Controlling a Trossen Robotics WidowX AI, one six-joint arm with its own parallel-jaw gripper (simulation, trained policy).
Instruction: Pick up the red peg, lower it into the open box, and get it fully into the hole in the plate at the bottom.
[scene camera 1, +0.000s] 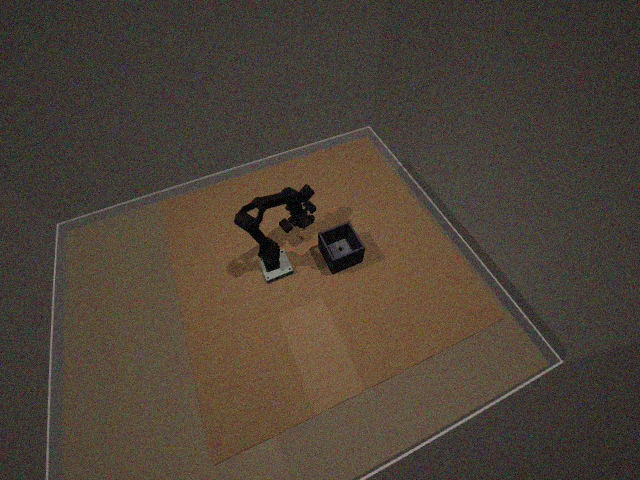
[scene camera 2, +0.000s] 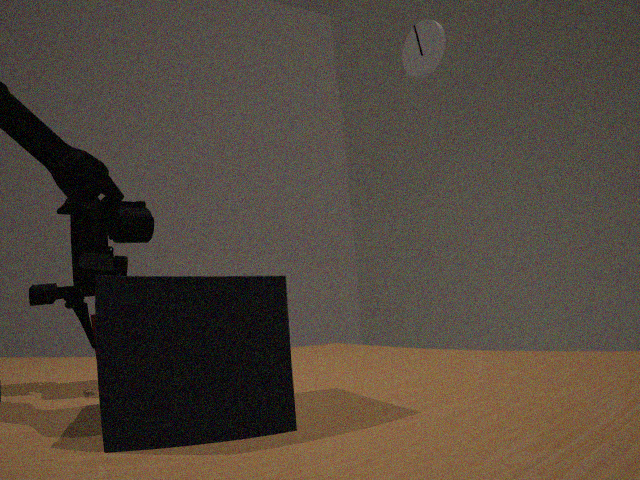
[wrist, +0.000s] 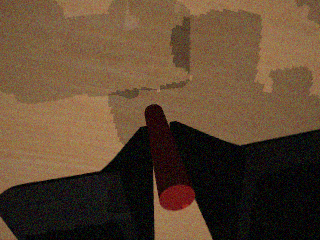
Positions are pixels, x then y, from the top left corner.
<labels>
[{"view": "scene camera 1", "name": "dark box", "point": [345, 230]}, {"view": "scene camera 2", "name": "my gripper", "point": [99, 347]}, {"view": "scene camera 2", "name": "dark box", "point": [187, 360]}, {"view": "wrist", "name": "my gripper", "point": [159, 131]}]
</labels>
